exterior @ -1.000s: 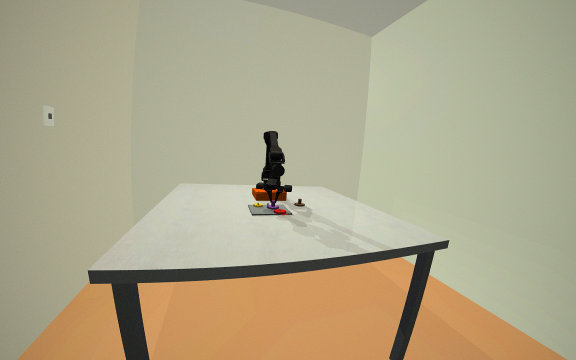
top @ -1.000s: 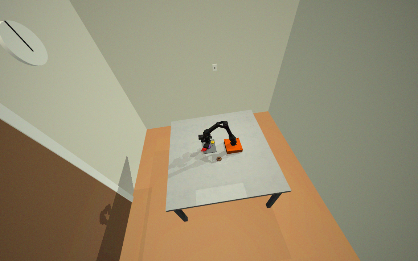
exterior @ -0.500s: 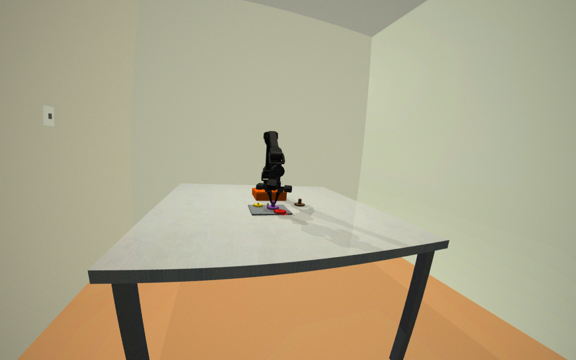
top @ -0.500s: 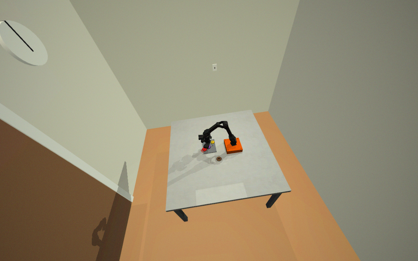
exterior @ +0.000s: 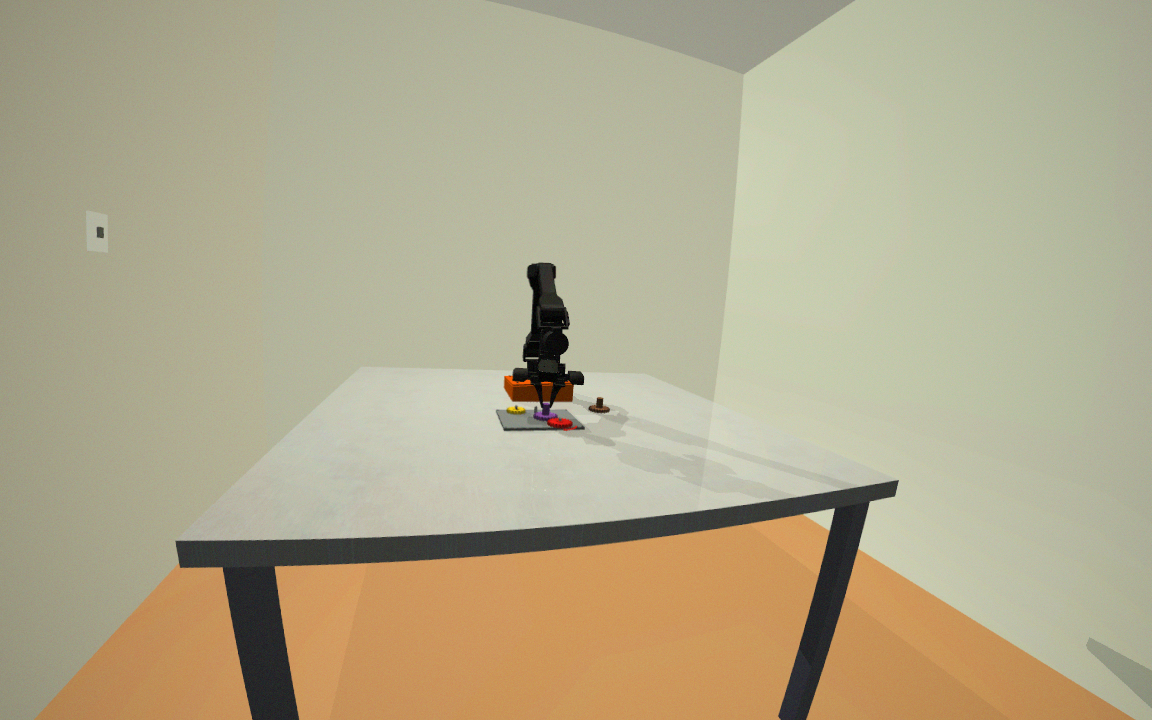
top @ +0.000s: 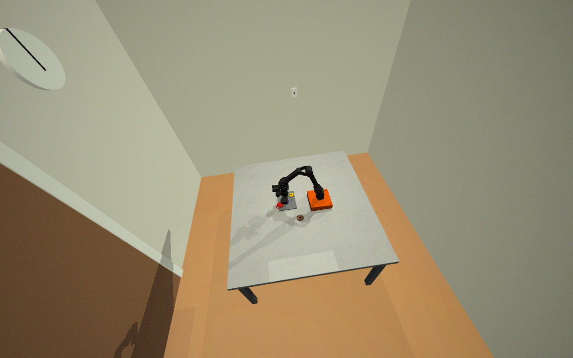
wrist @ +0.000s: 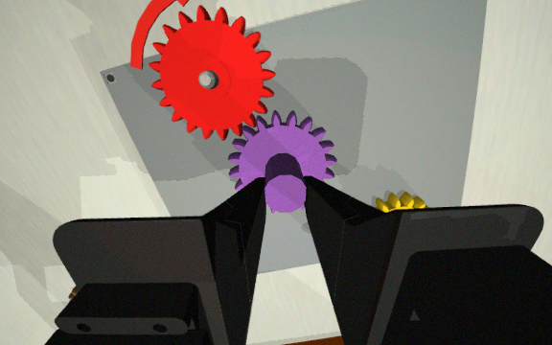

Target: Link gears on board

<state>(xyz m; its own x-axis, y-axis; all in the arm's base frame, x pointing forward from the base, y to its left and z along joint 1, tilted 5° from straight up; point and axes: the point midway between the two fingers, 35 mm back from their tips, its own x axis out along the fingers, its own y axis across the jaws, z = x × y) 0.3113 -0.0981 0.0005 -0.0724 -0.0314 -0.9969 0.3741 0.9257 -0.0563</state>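
Right now the purple gear is 10 mm below my gripper tip. Round my gripper tip: red gear: 60 mm ahead, 20 mm below, 10 mm to the left; then red arrow: 100 mm ahead, 30 mm to the left, 30 mm below; then yellow gear: 80 mm behind, 60 mm to the right, 20 mm below.
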